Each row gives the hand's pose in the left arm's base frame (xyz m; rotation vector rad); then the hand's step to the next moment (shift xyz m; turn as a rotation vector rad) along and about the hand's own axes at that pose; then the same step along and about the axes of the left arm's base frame.
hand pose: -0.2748 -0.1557 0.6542 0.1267 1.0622 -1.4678
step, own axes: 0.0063 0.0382 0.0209 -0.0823 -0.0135 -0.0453
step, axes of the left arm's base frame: 0.0408 -0.0114 -0.0120 -0.0143 0.0876 0.0337
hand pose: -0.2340 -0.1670 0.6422 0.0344 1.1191 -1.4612
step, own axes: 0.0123 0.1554 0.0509 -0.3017 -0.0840 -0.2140
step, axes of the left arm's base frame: 0.1467 -0.0100 -0.0726 -0.1065 0.3442 0.1186
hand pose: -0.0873 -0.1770 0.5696 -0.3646 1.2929 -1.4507
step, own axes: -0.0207 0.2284 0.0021 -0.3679 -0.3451 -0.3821
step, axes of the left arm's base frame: 0.1244 0.0624 -0.1823 -0.3482 0.4314 0.3050
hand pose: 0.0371 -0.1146 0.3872 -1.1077 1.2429 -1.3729
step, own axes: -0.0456 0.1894 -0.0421 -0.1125 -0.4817 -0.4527
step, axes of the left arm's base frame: -0.0217 0.0438 -0.1932 -0.4644 0.1941 0.4430
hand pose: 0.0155 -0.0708 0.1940 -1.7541 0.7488 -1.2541
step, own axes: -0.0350 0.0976 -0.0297 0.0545 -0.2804 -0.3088
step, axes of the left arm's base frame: -0.0395 -0.0257 -0.0970 -0.2744 0.0002 0.3188
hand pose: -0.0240 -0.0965 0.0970 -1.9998 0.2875 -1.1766
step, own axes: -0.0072 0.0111 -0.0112 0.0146 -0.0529 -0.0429
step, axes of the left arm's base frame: -0.0110 -0.0093 -0.0096 -0.0369 0.0056 0.0588
